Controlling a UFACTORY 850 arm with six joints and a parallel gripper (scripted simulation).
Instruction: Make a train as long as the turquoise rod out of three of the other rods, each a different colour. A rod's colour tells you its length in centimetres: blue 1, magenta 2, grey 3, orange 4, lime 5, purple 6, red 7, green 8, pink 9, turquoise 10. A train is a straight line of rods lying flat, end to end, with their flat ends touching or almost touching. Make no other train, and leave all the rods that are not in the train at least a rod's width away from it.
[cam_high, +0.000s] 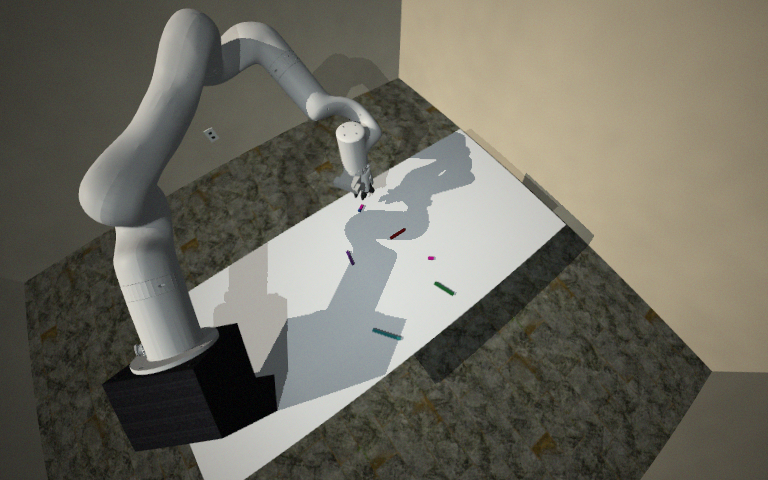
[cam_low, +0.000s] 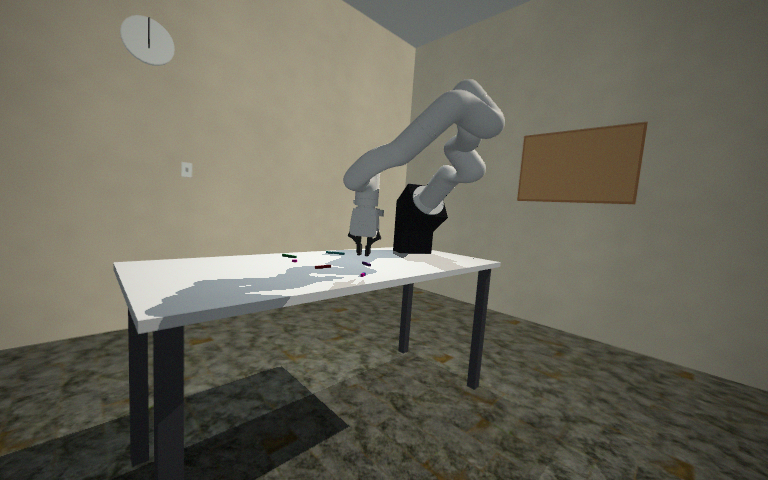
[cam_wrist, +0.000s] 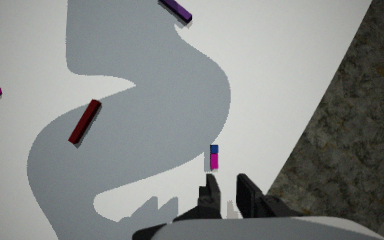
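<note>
Now: the red rod 180 mm to the right of my hand, 90 mm below it and 70 mm ahead of it. From my hand the other things lie so: blue rod: 90 mm below, 20 mm to the right, 20 mm behind; then green rod: 460 mm to the right, 110 mm ahead, 90 mm below; then purple rod: 190 mm to the right, 140 mm behind, 90 mm below.
</note>
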